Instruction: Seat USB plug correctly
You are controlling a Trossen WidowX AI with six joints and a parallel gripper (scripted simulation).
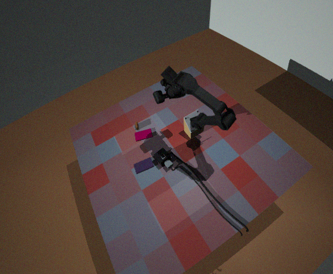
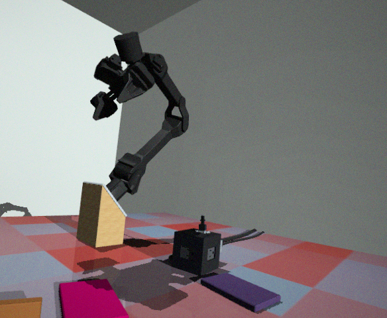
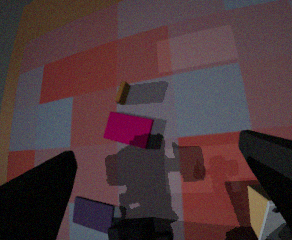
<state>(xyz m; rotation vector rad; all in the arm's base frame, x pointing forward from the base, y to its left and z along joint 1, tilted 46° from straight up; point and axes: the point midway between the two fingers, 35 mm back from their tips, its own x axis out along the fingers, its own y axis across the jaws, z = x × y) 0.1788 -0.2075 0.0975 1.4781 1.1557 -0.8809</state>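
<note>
The USB plug lies 240 mm below my gripper tip, 210 mm to the left of it and 130 mm ahead of it. Round my gripper tip: magenta block (320 mm below, 190 mm ahead, 60 mm to the right); then silver-rimmed socket (260 mm below, 210 mm to the left, 130 mm ahead); then orange block (310 mm below, 200 mm ahead, 160 mm to the right).
</note>
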